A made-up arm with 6 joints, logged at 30 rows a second.
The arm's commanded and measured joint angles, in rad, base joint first. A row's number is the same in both.
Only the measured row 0 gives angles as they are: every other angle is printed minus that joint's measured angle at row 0.
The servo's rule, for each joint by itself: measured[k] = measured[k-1] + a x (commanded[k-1-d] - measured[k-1]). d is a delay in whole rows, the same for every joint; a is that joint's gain. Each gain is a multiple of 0.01, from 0.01 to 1. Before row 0 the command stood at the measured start. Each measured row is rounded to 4 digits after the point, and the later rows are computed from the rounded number. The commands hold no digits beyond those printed.
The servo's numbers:
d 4
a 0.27 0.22 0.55 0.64 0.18 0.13
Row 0, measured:
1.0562, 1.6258, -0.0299, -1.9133, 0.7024, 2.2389
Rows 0 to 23, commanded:
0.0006, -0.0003, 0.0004, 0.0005, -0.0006, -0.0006
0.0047, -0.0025, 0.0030, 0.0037, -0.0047, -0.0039
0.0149, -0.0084, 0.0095, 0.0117, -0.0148, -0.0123
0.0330, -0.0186, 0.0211, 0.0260, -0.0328, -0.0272
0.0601, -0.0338, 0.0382, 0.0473, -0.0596, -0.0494
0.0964, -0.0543, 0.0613, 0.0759, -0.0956, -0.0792
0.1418, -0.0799, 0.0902, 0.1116, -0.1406, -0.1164
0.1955, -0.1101, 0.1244, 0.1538, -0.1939, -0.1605
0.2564, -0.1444, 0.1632, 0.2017, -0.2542, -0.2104
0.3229, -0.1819, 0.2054, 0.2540, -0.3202, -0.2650
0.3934, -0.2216, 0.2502, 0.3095, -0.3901, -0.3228
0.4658, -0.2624, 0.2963, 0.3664, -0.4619, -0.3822
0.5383, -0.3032, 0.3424, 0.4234, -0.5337, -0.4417
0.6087, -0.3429, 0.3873, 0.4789, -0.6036, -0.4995
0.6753, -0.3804, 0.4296, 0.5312, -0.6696, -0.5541
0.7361, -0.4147, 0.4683, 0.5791, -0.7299, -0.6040
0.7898, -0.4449, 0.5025, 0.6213, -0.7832, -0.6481
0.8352, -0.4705, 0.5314, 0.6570, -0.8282, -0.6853
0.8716, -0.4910, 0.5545, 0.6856, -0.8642, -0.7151
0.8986, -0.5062, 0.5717, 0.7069, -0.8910, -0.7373
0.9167, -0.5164, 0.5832, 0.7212, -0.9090, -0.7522
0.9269, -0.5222, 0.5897, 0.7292, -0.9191, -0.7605
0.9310, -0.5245, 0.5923, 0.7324, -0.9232, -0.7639
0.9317, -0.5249, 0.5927, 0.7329, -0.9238, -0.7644
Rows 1 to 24, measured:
0.0000, 0.0000, 0.0000, 0.0000, 0.0000, 0.0000
0.0000, 0.0000, 0.0000, 0.0000, 0.0000, 0.0000
0.0000, 0.0000, 0.0000, 0.0000, 0.0000, 0.0000
0.0000, 0.0000, 0.0000, 0.0000, 0.0000, 0.0000
0.0002, -0.0001, 0.0002, 0.0003, -0.0001, -0.0001
0.0014, -0.0006, 0.0017, 0.0025, -0.0009, -0.0006
0.0050, -0.0023, 0.0060, 0.0084, -0.0034, -0.0021
0.0126, -0.0059, 0.0143, 0.0197, -0.0087, -0.0054
0.0254, -0.0120, 0.0274, 0.0374, -0.0179, -0.0111
0.0446, -0.0213, 0.0460, 0.0620, -0.0319, -0.0200
0.0708, -0.0342, 0.0703, 0.0937, -0.0515, -0.0325
0.1045, -0.0509, 0.1001, 0.1322, -0.0771, -0.0491
0.1455, -0.0715, 0.1348, 0.1767, -0.1090, -0.0701
0.1934, -0.0958, 0.1736, 0.2262, -0.1470, -0.0954
0.2474, -0.1235, 0.2157, 0.2795, -0.1908, -0.1250
0.3064, -0.1541, 0.2600, 0.3351, -0.2396, -0.1584
0.3690, -0.1869, 0.3053, 0.3916, -0.2925, -0.1952
0.4337, -0.2212, 0.3504, 0.4475, -0.3485, -0.2348
0.4989, -0.2562, 0.3940, 0.5011, -0.4063, -0.2763
0.5629, -0.2911, 0.4349, 0.5510, -0.4645, -0.3189
0.6242, -0.3249, 0.4721, 0.5960, -0.5219, -0.3617
0.6812, -0.3569, 0.5047, 0.6350, -0.5770, -0.4038
0.7326, -0.3864, 0.5321, 0.6674, -0.6287, -0.4443
0.7774, -0.4128, 0.5539, 0.6927, -0.6759, -0.4824

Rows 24 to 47, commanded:
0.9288, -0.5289, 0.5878, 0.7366, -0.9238, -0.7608
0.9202, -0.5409, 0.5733, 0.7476, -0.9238, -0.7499
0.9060, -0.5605, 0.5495, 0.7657, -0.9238, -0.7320
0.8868, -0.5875, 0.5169, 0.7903, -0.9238, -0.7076
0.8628, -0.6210, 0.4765, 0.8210, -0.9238, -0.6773
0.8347, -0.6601, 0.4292, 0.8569, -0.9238, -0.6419
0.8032, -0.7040, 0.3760, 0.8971, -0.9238, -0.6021
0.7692, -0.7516, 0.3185, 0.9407, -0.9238, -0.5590
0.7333, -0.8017, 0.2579, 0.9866, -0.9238, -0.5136
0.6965, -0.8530, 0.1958, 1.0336, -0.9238, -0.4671
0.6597, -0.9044, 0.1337, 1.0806, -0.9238, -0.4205
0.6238, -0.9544, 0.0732, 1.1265, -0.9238, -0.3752
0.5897, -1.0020, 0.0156, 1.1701, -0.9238, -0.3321
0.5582, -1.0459, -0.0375, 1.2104, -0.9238, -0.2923
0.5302, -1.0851, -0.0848, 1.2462, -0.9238, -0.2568
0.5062, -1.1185, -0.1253, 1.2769, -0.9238, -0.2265
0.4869, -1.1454, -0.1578, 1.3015, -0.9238, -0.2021
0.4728, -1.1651, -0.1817, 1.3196, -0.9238, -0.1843
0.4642, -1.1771, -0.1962, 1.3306, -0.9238, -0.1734
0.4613, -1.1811, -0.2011, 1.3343, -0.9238, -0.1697
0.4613, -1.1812, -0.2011, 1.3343, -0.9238, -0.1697
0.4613, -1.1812, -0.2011, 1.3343, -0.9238, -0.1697
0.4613, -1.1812, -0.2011, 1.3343, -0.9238, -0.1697
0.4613, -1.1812, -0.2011, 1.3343, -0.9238, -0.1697
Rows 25 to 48, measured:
0.8150, -0.4356, 0.5700, 0.7109, -0.7179, -0.5175
0.8452, -0.4547, 0.5808, 0.7226, -0.7541, -0.5491
0.8684, -0.4701, 0.5871, 0.7289, -0.7845, -0.5770
0.8855, -0.4822, 0.5902, 0.7315, -0.8096, -0.6014
0.8972, -0.4925, 0.5889, 0.7348, -0.8302, -0.6221
0.9034, -0.5031, 0.5803, 0.7430, -0.8470, -0.6387
0.9041, -0.5157, 0.5634, 0.7575, -0.8608, -0.6508
0.8994, -0.5315, 0.5378, 0.7785, -0.8721, -0.6582
0.8895, -0.5512, 0.5041, 0.8057, -0.8814, -0.6607
0.8747, -0.5752, 0.4629, 0.8385, -0.8890, -0.6583
0.8554, -0.6035, 0.4151, 0.8760, -0.8953, -0.6510
0.8321, -0.6361, 0.3620, 0.9174, -0.9004, -0.6390
0.8054, -0.6725, 0.3047, 0.9617, -0.9046, -0.6227
0.7760, -0.7122, 0.2448, 1.0077, -0.9081, -0.6025
0.7446, -0.7545, 0.1837, 1.0544, -0.9109, -0.5788
0.7120, -0.7985, 0.1229, 1.1005, -0.9132, -0.5523
0.6790, -0.8433, 0.0639, 1.1450, -0.9151, -0.5237
0.6464, -0.8879, 0.0081, 1.1869, -0.9167, -0.4936
0.6150, -0.9313, -0.0430, 1.2249, -0.9180, -0.4628
0.5856, -0.9725, -0.0883, 1.2582, -0.9190, -0.4321
0.5590, -1.0105, -0.1265, 1.2859, -0.9199, -0.4022
0.5357, -1.0445, -0.1569, 1.3075, -0.9206, -0.3739
0.5164, -1.0737, -0.1785, 1.3223, -0.9212, -0.3478
0.5015, -1.0973, -0.1909, 1.3300, -0.9217, -0.3246

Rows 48 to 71, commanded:
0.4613, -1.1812, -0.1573, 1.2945, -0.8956, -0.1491
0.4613, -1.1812, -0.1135, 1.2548, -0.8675, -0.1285
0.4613, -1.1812, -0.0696, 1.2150, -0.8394, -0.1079
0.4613, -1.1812, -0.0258, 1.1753, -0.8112, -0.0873
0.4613, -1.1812, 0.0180, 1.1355, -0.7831, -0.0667
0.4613, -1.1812, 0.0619, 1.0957, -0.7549, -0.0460
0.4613, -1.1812, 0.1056, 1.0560, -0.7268, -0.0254
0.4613, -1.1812, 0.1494, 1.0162, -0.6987, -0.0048
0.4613, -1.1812, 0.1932, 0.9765, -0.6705, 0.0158
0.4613, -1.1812, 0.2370, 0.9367, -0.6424, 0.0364
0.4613, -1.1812, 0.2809, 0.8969, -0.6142, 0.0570
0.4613, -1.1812, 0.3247, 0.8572, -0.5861, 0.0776
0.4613, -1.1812, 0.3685, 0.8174, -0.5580, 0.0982
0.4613, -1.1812, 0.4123, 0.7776, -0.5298, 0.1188
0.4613, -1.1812, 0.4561, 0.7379, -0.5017, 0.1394
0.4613, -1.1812, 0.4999, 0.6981, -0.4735, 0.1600
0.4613, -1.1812, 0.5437, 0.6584, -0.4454, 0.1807
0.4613, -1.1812, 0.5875, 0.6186, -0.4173, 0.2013
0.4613, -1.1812, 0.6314, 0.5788, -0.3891, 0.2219
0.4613, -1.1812, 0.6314, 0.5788, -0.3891, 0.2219
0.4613, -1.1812, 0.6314, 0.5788, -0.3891, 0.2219
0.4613, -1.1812, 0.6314, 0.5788, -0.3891, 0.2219
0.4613, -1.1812, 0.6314, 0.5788, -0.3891, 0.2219
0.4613, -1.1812, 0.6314, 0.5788, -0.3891, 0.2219
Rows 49 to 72, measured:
0.4906, -1.1158, -0.1965, 1.3328, -0.9221, -0.3045
0.4827, -1.1302, -0.1990, 1.3338, -0.9224, -0.2870
0.4769, -1.1414, -0.2002, 1.3341, -0.9227, -0.2718
0.4727, -1.1502, -0.2007, 1.3342, -0.9229, -0.2585
0.4696, -1.1570, -0.1768, 1.3088, -0.9180, -0.2443
0.4674, -1.1623, -0.1420, 1.2742, -0.9089, -0.2292
0.4658, -1.1665, -0.1022, 1.2363, -0.8964, -0.2134
0.4646, -1.1697, -0.0602, 1.1973, -0.8811, -0.1970
0.4637, -1.1722, -0.0172, 1.1577, -0.8635, -0.1801
0.4631, -1.1742, 0.0263, 1.1180, -0.8440, -0.1627
0.4626, -1.1757, 0.0699, 1.0783, -0.8229, -0.1449
0.4622, -1.1769, 0.1136, 1.0386, -0.8005, -0.1267
0.4620, -1.1778, 0.1574, 0.9989, -0.7771, -0.1082
0.4618, -1.1785, 0.2012, 0.9591, -0.7529, -0.0894
0.4617, -1.1791, 0.2450, 0.9193, -0.7279, -0.0704
0.4616, -1.1796, 0.2888, 0.8796, -0.7024, -0.0512
0.4615, -1.1800, 0.3326, 0.8398, -0.6764, -0.0318
0.4614, -1.1803, 0.3764, 0.8000, -0.6500, -0.0122
0.4614, -1.1805, 0.4202, 0.7603, -0.6233, 0.0075
0.4614, -1.1807, 0.4640, 0.7205, -0.5963, 0.0273
0.4614, -1.1808, 0.5078, 0.6808, -0.5691, 0.0472
0.4614, -1.1809, 0.5516, 0.6410, -0.5418, 0.0672
0.4614, -1.1810, 0.5955, 0.6012, -0.5143, 0.0873
0.4614, -1.1810, 0.6152, 0.5869, -0.4918, 0.1048

